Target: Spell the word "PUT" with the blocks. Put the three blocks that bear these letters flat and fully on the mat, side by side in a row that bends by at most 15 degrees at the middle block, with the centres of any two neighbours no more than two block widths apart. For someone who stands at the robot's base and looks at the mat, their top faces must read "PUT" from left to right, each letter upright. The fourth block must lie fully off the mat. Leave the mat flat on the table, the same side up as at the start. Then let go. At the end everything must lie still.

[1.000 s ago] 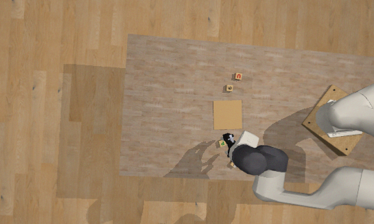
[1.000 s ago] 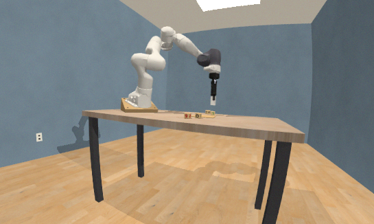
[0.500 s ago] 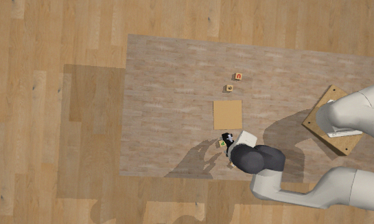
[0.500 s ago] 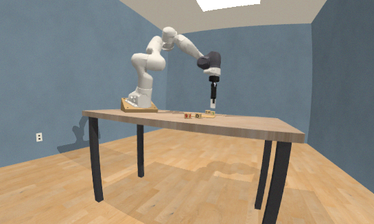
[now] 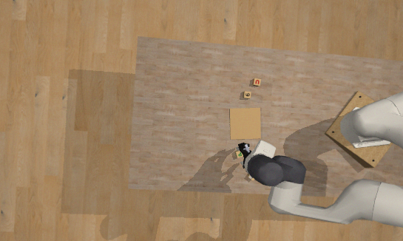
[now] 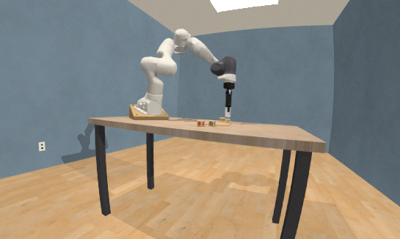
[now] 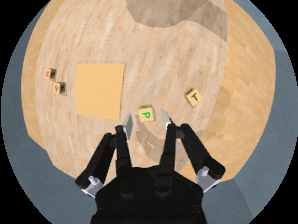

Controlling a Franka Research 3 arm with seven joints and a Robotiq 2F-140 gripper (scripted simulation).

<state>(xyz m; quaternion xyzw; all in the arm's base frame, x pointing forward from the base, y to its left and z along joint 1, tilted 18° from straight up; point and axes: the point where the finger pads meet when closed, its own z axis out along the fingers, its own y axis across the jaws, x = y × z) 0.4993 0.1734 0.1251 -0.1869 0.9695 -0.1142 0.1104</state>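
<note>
My gripper is now 60 mm above the green P block. The rest, counted from my hand: T block: 60 mm behind, 100 mm to the left, 60 mm below; then block marked 6: 20 mm behind, 260 mm to the right, 60 mm below; then tan mat: 20 mm behind, 140 mm to the right, 70 mm below.
</note>
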